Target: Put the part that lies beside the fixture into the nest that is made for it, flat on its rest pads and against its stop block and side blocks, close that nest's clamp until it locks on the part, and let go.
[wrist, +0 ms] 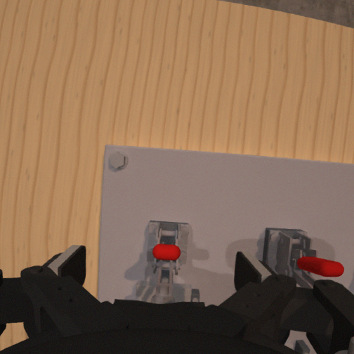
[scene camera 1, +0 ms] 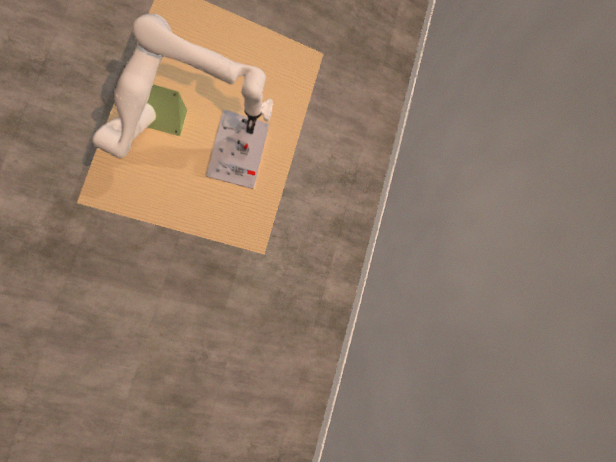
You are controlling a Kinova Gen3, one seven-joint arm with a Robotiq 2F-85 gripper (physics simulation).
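Pixels of known places: gripper, fingertip midpoint: [scene camera 1: 253, 121]; arm's base, origin of the base link: [scene camera 1: 144, 112].
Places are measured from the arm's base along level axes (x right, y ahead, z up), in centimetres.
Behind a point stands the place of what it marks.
Observation:
The fixture's grey base plate [scene camera 1: 212, 167] @(x 11.7, y 34.7, z -4.4 cm) [wrist: 225, 190] lies on the table. The near nest's clamp [wrist: 166, 232] has a red handle [wrist: 166, 252], seen foreshortened; its arm runs down the wrist view, and its tip is hidden by the gripper. Whether it is locked cannot be told. A small block [wrist: 195, 295] shows beside the arm. A pale flat shape [scene camera 1: 231, 122] @(x -12.4, y 35.5, z -2.8 cm), probably the part, shows at that nest in the scene view; its exact seating is too small to tell. My gripper [scene camera 1: 250, 131] @(x -13.5, y 46.0, z 5.7 cm) [wrist: 160, 265] is open and empty, its fingers wide apart on either side of the clamp in the wrist view.
The middle clamp's red handle [scene camera 1: 245, 146] @(x -1.5, y 46.6, z 4.3 cm) [wrist: 320, 266] stands close to my right finger in the wrist view. A third red handle [scene camera 1: 251, 172] @(x 8.0, y 53.1, z 0.3 cm) is at the plate's far end. A bolt head [wrist: 118, 160] sits at the plate corner. A green block [scene camera 1: 167, 111] @(x -3.4, y 9.5, z 2.4 cm) stands near the arm's base.

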